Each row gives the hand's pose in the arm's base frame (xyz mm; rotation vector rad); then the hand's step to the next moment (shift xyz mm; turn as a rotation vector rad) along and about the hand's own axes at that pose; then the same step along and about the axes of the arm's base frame.
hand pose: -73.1 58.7 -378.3 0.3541 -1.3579 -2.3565
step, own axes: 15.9 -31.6 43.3 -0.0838 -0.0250 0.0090
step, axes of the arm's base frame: -38.4 40.2 -6.2 0.0656 0.0564 -0.0155
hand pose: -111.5 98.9 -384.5 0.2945 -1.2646 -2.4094
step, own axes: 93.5 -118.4 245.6 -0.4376 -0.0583 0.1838
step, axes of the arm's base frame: -202.9 200.3 42.1 0.3111 0.3588 0.0564
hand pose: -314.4 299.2 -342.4 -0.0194 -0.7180 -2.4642
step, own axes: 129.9 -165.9 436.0 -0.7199 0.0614 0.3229
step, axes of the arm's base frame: -256.7 265.2 313.4 0.5916 0.4911 0.1874
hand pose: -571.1 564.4 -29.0 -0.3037 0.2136 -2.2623
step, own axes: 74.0 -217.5 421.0 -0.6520 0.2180 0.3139
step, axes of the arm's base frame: -82.5 61.8 468.4 0.6589 0.3387 0.1493
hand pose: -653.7 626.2 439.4 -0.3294 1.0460 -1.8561
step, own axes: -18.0 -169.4 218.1 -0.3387 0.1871 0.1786
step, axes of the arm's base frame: 39.9 -67.0 265.5 0.3962 0.1541 0.0296
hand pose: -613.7 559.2 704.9 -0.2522 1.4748 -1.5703
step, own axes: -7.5 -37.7 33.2 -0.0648 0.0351 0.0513
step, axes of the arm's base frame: 9.2 -23.0 44.4 0.0874 0.0178 0.0106
